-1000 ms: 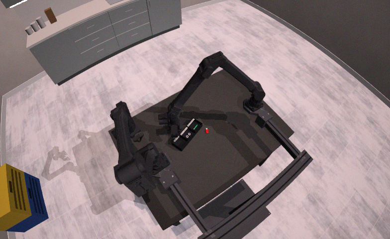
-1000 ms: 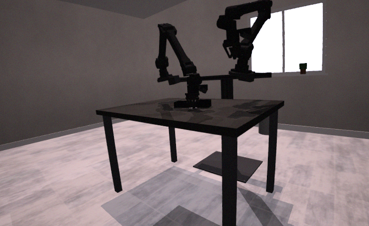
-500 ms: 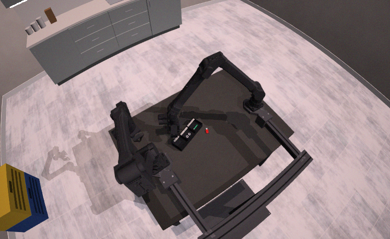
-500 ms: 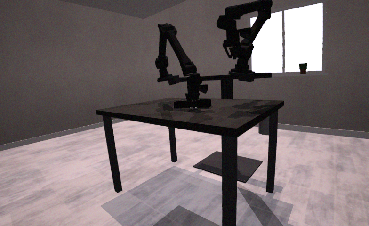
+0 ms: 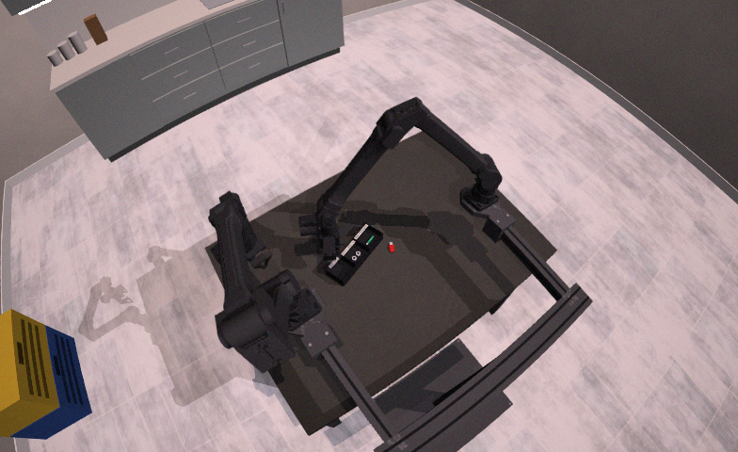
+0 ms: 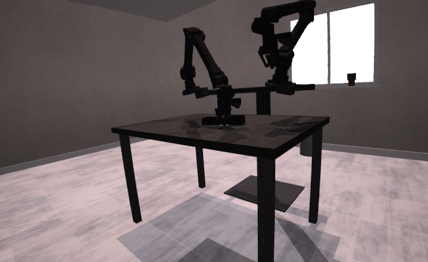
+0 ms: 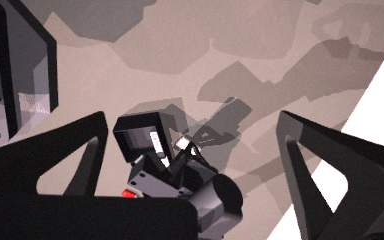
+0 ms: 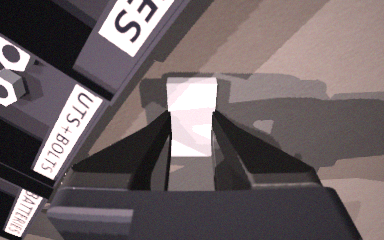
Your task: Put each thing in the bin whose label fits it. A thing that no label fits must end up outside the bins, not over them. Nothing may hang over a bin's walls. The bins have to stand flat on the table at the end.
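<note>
The black labelled bin is 7 cm behind my right hand, 6 cm to the right of it and 1 cm above it. Also, from my right hand: red usb stick (19 cm to the right, 12 cm behind, 1 cm below); then green battery (14 cm to the right, 5 cm behind); then white card (1 cm below).
</note>
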